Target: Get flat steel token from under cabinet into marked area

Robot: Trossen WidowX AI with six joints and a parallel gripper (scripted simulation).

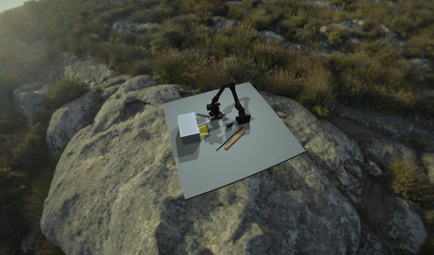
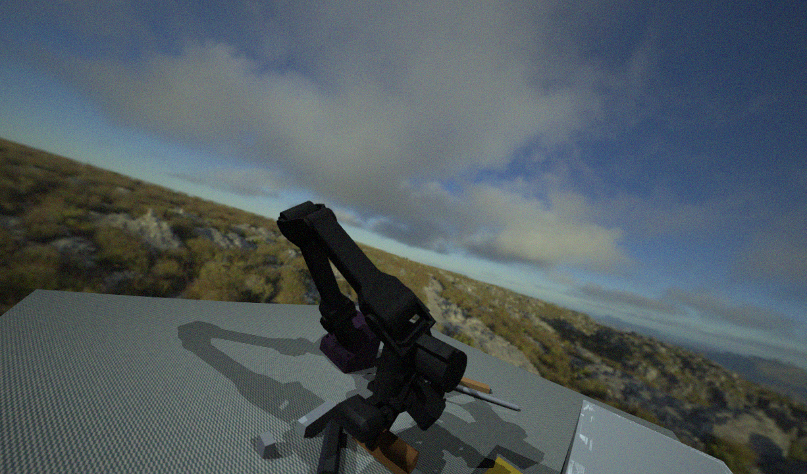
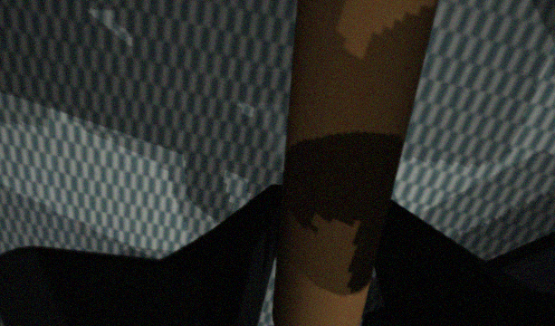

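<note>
My gripper tip is 10 cm past the grey bar and 5 cm to the left of it. Round my gripper tip: grey block: 8 cm behind, 17 cm to the left, 3 cm above; small grey cube: 9 cm behind, 14 cm to the right; wooden stick: 6 cm behind, 36 cm to the left.
</note>
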